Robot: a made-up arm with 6 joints.
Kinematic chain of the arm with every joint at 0, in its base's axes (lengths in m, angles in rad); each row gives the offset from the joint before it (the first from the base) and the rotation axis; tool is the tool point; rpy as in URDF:
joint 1: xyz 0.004 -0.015 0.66 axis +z
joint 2: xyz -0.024 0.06 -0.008 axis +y
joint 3: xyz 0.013 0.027 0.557 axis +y
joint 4: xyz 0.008 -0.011 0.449 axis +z
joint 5: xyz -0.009 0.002 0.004 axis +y
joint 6: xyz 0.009 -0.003 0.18 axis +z
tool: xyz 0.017 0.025 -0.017 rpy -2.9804 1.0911 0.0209
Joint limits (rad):
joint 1: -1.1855..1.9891
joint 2: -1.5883..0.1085
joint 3: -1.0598..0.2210
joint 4: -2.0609..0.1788
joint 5: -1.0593..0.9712
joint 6: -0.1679..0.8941
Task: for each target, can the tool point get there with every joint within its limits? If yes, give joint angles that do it. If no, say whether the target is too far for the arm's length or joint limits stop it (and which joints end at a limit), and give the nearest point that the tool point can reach.
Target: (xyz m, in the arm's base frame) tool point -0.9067 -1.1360 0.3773
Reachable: no: too far | nearest point -0.7364 -0.9263 0.4645 | short by 0.284 m
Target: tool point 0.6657 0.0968 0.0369
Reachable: no: joint limits stop it (at a limit: joint 1, joint 2, joint 3, joint 4, joint 5, joint 6) | nearest point 0.3800 -0.7143 0.1778 | short by 0.871 m
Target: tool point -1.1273 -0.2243 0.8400
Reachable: yes | joints 0.3314 -1.2208 -0.3965 -1.3051 -0.5922 0.4846
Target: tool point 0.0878 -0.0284 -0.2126
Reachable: no: joint limits stop it (at a limit: joint 1, joint 2, joint 3, joint 4, joint 5, joint 6) | nearest point 0.2205 -0.6906 0.1169 | short by 0.752 m
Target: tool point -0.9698 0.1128 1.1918
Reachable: yes | joints -0.1576 -0.8822 -0.4891 -1.3059 0.7921 0.5550
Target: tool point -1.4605 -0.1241 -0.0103
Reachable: no: too far | nearest point -1.0726 -0.0952 0.2823 | short by 0.487 m
